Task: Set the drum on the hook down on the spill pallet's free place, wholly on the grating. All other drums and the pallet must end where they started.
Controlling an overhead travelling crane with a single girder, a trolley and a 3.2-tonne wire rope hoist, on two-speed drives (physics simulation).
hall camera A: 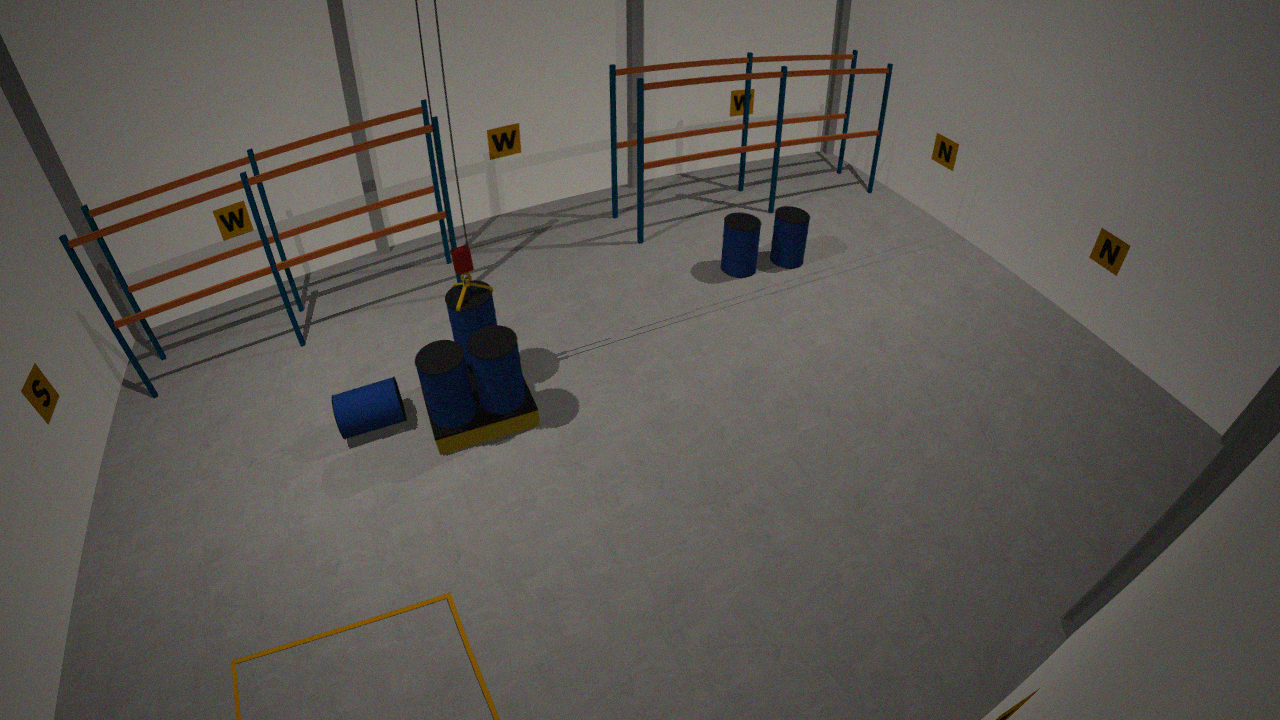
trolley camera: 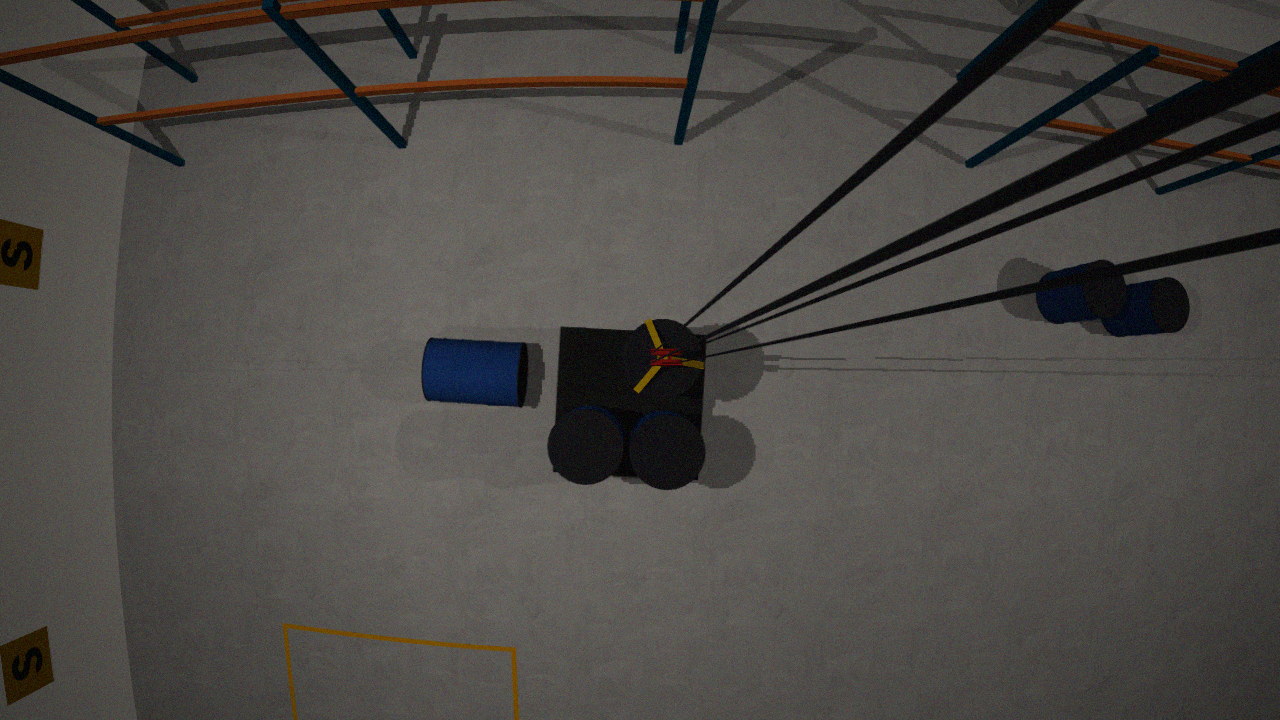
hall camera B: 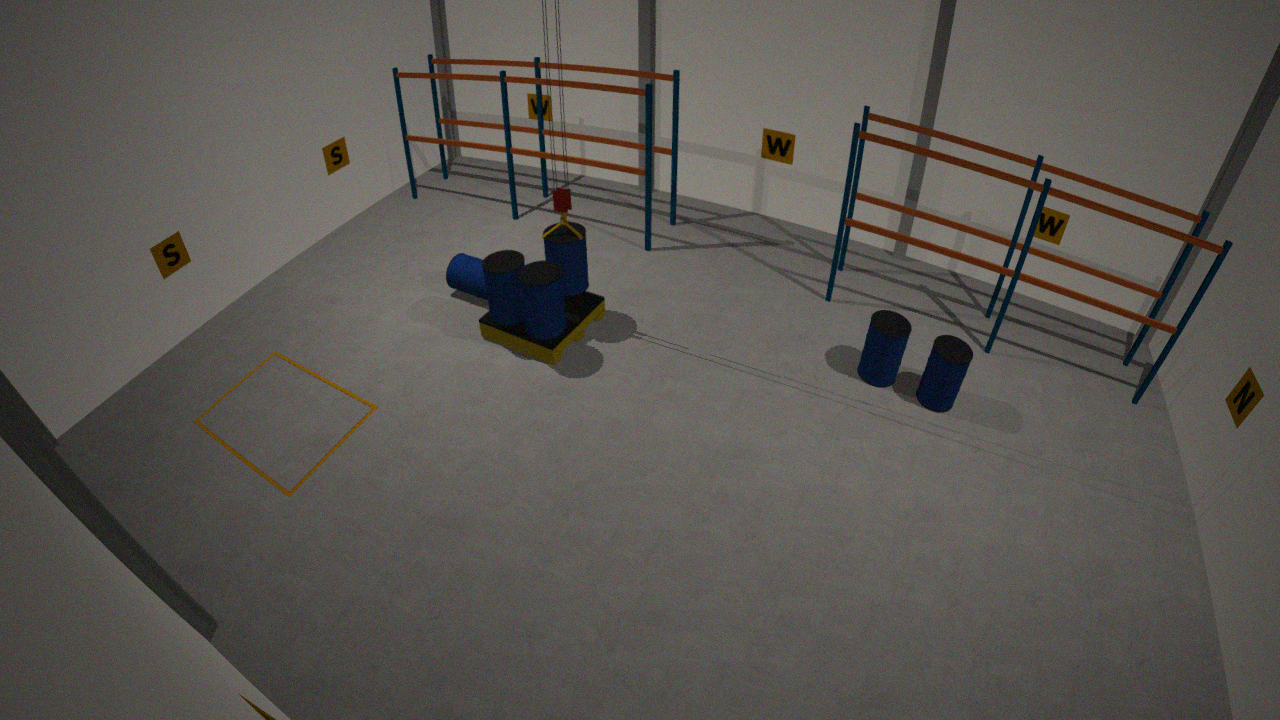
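The blue drum on the hook (hall camera A: 472,324) (hall camera B: 567,261) (trolley camera: 677,381) is upright over the pallet's back right place in the trolley view. Its underside is close to the grating; I cannot tell if it touches. My gripper (hall camera A: 469,291) (hall camera B: 563,227) (trolley camera: 665,357), a yellow three-armed grab, is shut on its rim. The spill pallet (hall camera A: 487,433) (hall camera B: 519,342) (trolley camera: 586,358) has a yellow side and dark grating. Two drums stand on its front places, one on the left (hall camera A: 443,389) (hall camera B: 503,291) (trolley camera: 585,445) and one on the right (hall camera A: 497,376) (hall camera B: 543,306) (trolley camera: 666,450).
A blue drum (hall camera A: 368,408) (hall camera B: 465,274) (trolley camera: 474,371) lies on its side left of the pallet. Two more drums (hall camera A: 740,246) (hall camera A: 789,238) stand apart from it near the far rack (hall camera A: 640,161). Another rack (hall camera A: 273,259) stands behind the pallet. A yellow outline (hall camera B: 331,452) marks the floor.
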